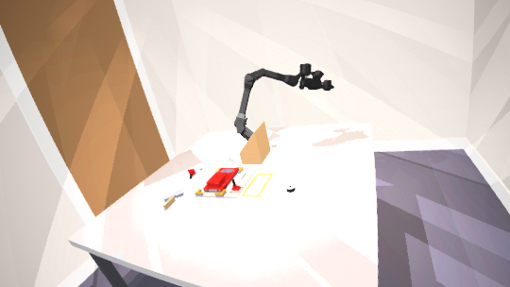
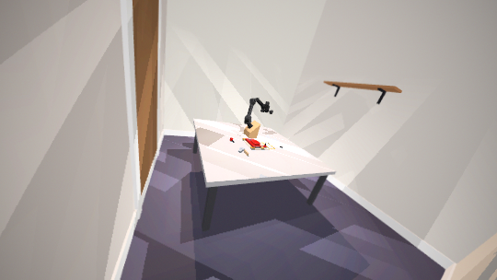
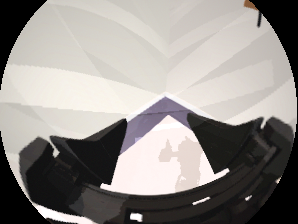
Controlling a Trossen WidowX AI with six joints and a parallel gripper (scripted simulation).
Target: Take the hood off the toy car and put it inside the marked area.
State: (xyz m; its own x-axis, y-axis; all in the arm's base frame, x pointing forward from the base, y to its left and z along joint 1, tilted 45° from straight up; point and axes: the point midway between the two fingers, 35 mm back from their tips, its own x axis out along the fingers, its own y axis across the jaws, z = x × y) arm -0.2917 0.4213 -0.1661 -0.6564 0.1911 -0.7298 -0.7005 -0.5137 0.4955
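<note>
The red hood is 64 cm ahead of my gripper tip, 53 cm to the right of it and 24 cm below it. Also, from my gripper tip: small black wheel (67 cm ahead, 27 cm below, 15 cm to the right); then tan piece (81 cm ahead, 72 cm to the right, 26 cm below).
</note>
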